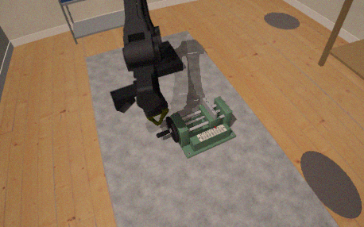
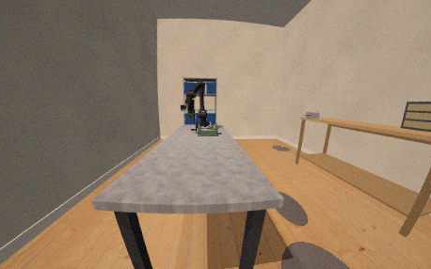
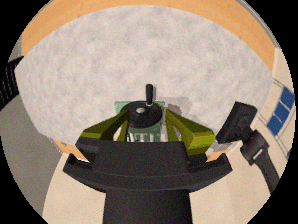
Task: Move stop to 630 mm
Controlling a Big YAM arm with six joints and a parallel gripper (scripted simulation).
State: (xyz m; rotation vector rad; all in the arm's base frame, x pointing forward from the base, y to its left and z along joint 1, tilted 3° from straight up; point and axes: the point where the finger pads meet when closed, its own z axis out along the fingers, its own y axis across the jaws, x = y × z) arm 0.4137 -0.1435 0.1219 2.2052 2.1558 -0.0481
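My gripper is now 10 cm above the black handwheel and 3 cm to the right of it. Also, from my hand: grey stop block 19 cm to the left, 6 cm below, 3 cm ahead.
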